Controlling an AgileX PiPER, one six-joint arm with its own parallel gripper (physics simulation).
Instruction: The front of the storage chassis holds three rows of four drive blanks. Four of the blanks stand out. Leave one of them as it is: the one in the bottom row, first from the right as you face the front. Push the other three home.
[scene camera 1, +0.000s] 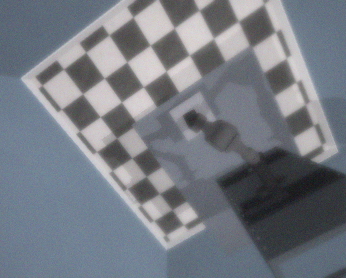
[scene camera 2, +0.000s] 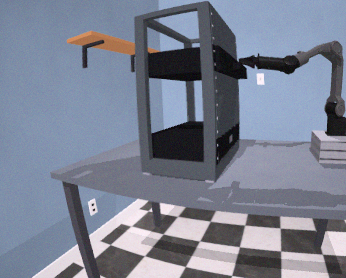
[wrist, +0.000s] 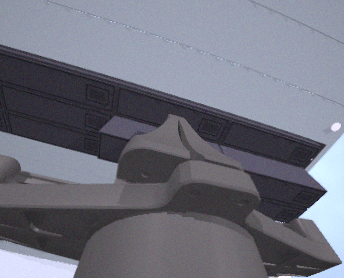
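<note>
The storage chassis (scene camera 2: 175, 64) (wrist: 55, 82) is the upper black unit in the rack, its front toward the arm. In the wrist view, a middle-row blank (wrist: 111, 143) in the third column from the left stands out, partly hidden by the gripper. The middle-row blank (wrist: 285, 175) first from the right also stands out. Below it, the bottom-row right blank (wrist: 272, 209) appears to stand out too, partly hidden. The top row and second-column blanks look flush. My gripper (scene camera 2: 242, 61) (wrist: 173, 126) is shut, its tips before the third column. Contact is unclear; the fingers hide much of the bottom row.
The grey rack (scene camera 2: 209, 100) stands on the table (scene camera 2: 120, 182). A lower black unit (scene camera 2: 177, 142) sits in its base. An orange wall shelf (scene camera 2: 107, 43) is behind the rack. The arm's base stands on a light block (scene camera 2: 327, 147). Scene camera 1 is blurred.
</note>
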